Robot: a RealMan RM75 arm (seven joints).
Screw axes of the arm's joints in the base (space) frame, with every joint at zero. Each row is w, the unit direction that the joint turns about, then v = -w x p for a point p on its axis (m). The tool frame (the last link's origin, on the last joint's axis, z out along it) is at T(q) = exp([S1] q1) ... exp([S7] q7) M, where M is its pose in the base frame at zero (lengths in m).
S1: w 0 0 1 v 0.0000 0.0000 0.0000
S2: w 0 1 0 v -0.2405 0.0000 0.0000
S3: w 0 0 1 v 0.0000 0.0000 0.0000
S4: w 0 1 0 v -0.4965 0.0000 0.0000
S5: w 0 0 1 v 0.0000 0.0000 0.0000
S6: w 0 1 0 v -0.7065 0.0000 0.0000
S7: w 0 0 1 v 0.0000 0.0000 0.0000
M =
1 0 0 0.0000
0 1 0 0.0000
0 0 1 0.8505
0 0 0 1
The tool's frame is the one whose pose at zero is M.
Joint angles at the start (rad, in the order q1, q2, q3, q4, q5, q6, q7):
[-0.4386 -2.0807 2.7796 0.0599 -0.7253 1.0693 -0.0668]
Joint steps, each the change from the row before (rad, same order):
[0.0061 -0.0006 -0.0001 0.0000 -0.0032 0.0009 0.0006]
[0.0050 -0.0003 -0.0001 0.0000 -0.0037 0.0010 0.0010]
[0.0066 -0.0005 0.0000 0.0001 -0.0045 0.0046 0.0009]
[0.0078 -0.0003 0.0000 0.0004 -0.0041 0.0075 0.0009]
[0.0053 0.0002 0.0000 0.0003 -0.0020 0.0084 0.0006]
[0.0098 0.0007 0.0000 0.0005 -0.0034 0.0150 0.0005]
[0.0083 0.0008 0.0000 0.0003 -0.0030 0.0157 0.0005]
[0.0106 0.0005 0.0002 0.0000 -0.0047 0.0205 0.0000]
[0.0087 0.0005 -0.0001 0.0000 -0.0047 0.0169 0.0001]
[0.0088 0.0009 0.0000 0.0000 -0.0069 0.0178 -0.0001]
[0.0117 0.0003 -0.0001 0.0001 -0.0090 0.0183 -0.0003]
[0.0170 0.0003 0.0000 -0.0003 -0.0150 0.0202 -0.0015]
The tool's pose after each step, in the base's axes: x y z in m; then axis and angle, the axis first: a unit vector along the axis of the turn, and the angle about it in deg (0 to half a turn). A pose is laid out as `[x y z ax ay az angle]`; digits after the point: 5 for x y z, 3 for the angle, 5 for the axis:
[-0.33686 0.28537 -0.08238 -0.98150 -0.10621 -0.15930 129.231]
[-0.33817 0.28394 -0.08210 -0.98122 -0.10920 -0.15900 129.011]
[-0.33937 0.28199 -0.08171 -0.98064 -0.11244 -0.16034 128.743]
[-0.34047 0.27963 -0.08118 -0.97988 -0.11541 -0.16283 128.471]
[-0.34085 0.27803 -0.08059 -0.97926 -0.11628 -0.16590 128.299]
[-0.34171 0.27507 -0.07937 -0.97812 -0.11809 -0.17126 127.986]
[-0.34211 0.27259 -0.07806 -0.97700 -0.11880 -0.17710 127.692]
[-0.34250 0.26938 -0.07642 -0.97537 -0.12013 -0.18499 127.290]
[-0.34288 0.26683 -0.07489 -0.97395 -0.12139 -0.19155 126.898]
[-0.34335 0.26444 -0.07291 -0.97233 -0.12302 -0.19860 126.388]
[-0.34440 0.26112 -0.07090 -0.97037 -0.12674 -0.20573 125.749]
[-0.34689 0.25636 -0.06807 -0.96770 -0.13465 -0.21313 124.751]

